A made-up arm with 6 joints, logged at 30 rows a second.
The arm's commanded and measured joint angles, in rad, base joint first. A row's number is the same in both.
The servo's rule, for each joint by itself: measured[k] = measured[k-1] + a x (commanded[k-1-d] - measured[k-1]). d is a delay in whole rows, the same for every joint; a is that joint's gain. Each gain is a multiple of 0.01, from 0.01 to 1. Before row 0 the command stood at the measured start. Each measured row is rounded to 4 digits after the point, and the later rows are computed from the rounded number. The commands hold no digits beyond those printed.
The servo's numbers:
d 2
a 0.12 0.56 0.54 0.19 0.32 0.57
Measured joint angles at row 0: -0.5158, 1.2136, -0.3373, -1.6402, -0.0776, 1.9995
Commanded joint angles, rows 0 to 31: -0.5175, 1.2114, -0.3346, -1.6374, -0.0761, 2.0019; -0.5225, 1.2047, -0.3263, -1.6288, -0.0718, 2.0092; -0.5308, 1.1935, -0.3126, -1.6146, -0.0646, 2.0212; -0.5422, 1.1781, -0.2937, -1.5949, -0.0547, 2.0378; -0.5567, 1.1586, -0.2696, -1.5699, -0.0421, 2.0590; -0.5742, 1.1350, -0.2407, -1.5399, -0.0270, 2.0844; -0.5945, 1.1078, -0.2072, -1.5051, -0.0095, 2.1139; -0.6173, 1.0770, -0.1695, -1.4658, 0.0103, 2.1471; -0.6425, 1.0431, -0.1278, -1.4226, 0.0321, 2.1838; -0.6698, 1.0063, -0.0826, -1.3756, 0.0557, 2.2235; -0.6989, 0.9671, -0.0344, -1.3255, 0.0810, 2.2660; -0.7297, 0.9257, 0.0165, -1.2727, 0.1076, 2.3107; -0.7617, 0.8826, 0.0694, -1.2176, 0.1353, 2.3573; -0.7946, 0.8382, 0.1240, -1.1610, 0.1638, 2.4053; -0.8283, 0.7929, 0.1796, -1.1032, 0.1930, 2.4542; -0.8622, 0.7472, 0.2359, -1.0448, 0.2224, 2.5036; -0.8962, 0.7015, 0.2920, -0.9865, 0.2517, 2.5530; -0.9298, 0.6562, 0.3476, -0.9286, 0.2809, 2.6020; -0.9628, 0.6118, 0.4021, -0.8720, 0.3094, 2.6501; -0.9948, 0.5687, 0.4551, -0.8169, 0.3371, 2.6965; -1.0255, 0.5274, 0.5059, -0.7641, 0.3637, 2.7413; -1.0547, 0.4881, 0.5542, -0.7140, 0.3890, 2.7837; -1.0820, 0.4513, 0.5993, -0.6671, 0.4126, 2.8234; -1.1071, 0.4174, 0.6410, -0.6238, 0.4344, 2.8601; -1.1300, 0.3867, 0.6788, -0.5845, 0.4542, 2.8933; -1.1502, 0.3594, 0.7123, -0.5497, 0.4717, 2.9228; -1.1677, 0.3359, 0.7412, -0.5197, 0.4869, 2.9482; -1.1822, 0.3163, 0.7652, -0.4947, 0.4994, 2.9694; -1.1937, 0.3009, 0.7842, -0.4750, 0.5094, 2.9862; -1.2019, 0.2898, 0.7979, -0.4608, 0.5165, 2.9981; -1.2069, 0.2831, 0.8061, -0.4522, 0.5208, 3.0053; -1.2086, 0.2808, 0.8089, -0.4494, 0.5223, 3.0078
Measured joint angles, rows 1 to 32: -0.5158, 1.2136, -0.3373, -1.6402, -0.0776, 1.9995; -0.5158, 1.2136, -0.3373, -1.6402, -0.0776, 1.9995; -0.5160, 1.2124, -0.3358, -1.6397, -0.0771, 2.0009; -0.5168, 1.2081, -0.3307, -1.6376, -0.0754, 2.0056; -0.5185, 1.1999, -0.3209, -1.6332, -0.0719, 2.0145; -0.5213, 1.1877, -0.3062, -1.6259, -0.0664, 2.0278; -0.5255, 1.1714, -0.2864, -1.6153, -0.0586, 2.0456; -0.5313, 1.1510, -0.2617, -1.6010, -0.0485, 2.0677; -0.5389, 1.1268, -0.2323, -1.5828, -0.0360, 2.0940; -0.5483, 1.0989, -0.1984, -1.5606, -0.0212, 2.1243; -0.5596, 1.0677, -0.1603, -1.5344, -0.0041, 2.1582; -0.5728, 1.0333, -0.1183, -1.5042, 0.0150, 2.1954; -0.5879, 0.9962, -0.0730, -1.4702, 0.0361, 2.2356; -0.6049, 0.9567, -0.0247, -1.4327, 0.0590, 2.2784; -0.6237, 0.9152, 0.0261, -1.3918, 0.0834, 2.3234; -0.6442, 0.8721, 0.0790, -1.3479, 0.1091, 2.3701; -0.6663, 0.8277, 0.1333, -1.3014, 0.1359, 2.4180; -0.6898, 0.7826, 0.1887, -1.2526, 0.1636, 2.4668; -0.7146, 0.7372, 0.2445, -1.2020, 0.1918, 2.5159; -0.7404, 0.6918, 0.3002, -1.1501, 0.2203, 2.5650; -0.7671, 0.6470, 0.3552, -1.0973, 0.2488, 2.6135; -0.7944, 0.6032, 0.4091, -1.0440, 0.2771, 2.6608; -0.8221, 0.5608, 0.4614, -0.9908, 0.3048, 2.7067; -0.8500, 0.5201, 0.5115, -0.9382, 0.3317, 2.7506; -0.8778, 0.4816, 0.5589, -0.8867, 0.3576, 2.7921; -0.9053, 0.4456, 0.6032, -0.8367, 0.3822, 2.8309; -0.9323, 0.4126, 0.6440, -0.7888, 0.4052, 2.8665; -0.9584, 0.3828, 0.6809, -0.7434, 0.4265, 2.8986; -0.9835, 0.3565, 0.7135, -0.7009, 0.4458, 2.9269; -1.0073, 0.3340, 0.7414, -0.6617, 0.4630, 2.9511; -1.0297, 0.3155, 0.7645, -0.6262, 0.4778, 2.9711; -1.0504, 0.3011, 0.7825, -0.5948, 0.4902, 2.9865
